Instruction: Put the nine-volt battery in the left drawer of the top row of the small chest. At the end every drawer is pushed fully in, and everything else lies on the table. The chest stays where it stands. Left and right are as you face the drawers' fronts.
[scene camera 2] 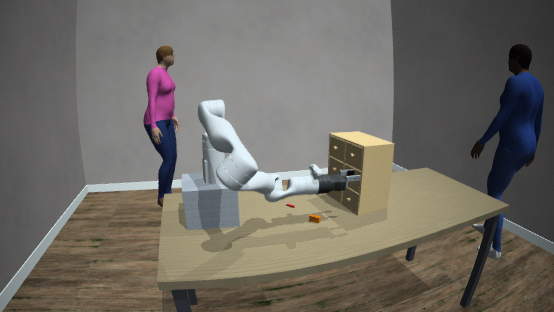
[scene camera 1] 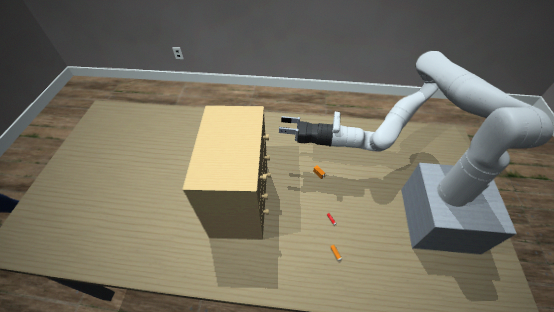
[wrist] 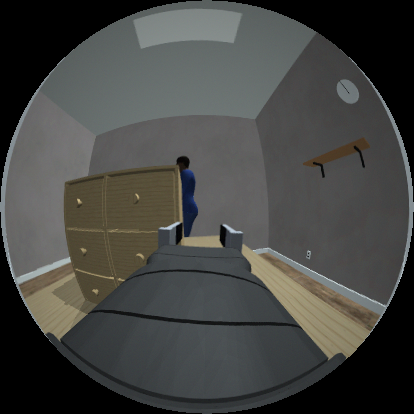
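Seen in the pictures: gripper, fingertip midpoint: (scene camera 2: 356, 174) (scene camera 1: 280, 124) (wrist: 200, 231); arm's base at its link origin: (scene camera 2: 215, 180) (scene camera 1: 452, 193).
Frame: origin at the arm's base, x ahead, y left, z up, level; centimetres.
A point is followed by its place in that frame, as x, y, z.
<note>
The nine-volt battery, an orange block (scene camera 1: 319, 171) {37.6, -17.8, -14.6} (scene camera 2: 314, 218) {36.9, -19.1, -15.3}, lies on the table in front of the chest. It does not show in the wrist view. The small wooden chest (scene camera 1: 225, 145) {67.6, -6.1, 14.5} (scene camera 2: 377, 175) {66.8, -22.1, 0.6} (wrist: 105, 200) {58.2, -7.3, 8.9} has two columns of three drawers with round knobs. The left drawer of the top row (scene camera 2: 337, 147) {58.0, 0.0, 9.1} (wrist: 87, 212) {58.0, -2.0, 6.7} looks shut, as do the other drawers in view; the lower right one is partly hidden in the wrist view. My gripper (scene camera 1: 284, 125) {52.7, -25.0, 3.6} (scene camera 2: 353, 175) {52.7, -25.0, 3.6} (wrist: 200, 231) {52.7, -25.0, 3.6} is open and empty, level, above the table in front of the chest's right edge, fingers pointing towards the chest's side.
A small red cylinder (scene camera 1: 331, 219) {34.7, 1.1, -16.3} (scene camera 2: 290, 205) {34.5, 0.5, -16.5} and an orange cylinder (scene camera 1: 336, 252) {34.3, 12.8, -15.8} lie on the table (scene camera 1: 125, 200) {110.1, -5.7, -17.2} (scene camera 2: 440, 200) {110.6, -31.3, -17.2} farther left along the chest's front. The robot's grey base block (scene camera 1: 455, 225) {3.1, 10.4, 0.0} (scene camera 2: 212, 210) {-3.9, -10.6, -9.0} stands opposite the drawers. Two people stand beyond the table.
</note>
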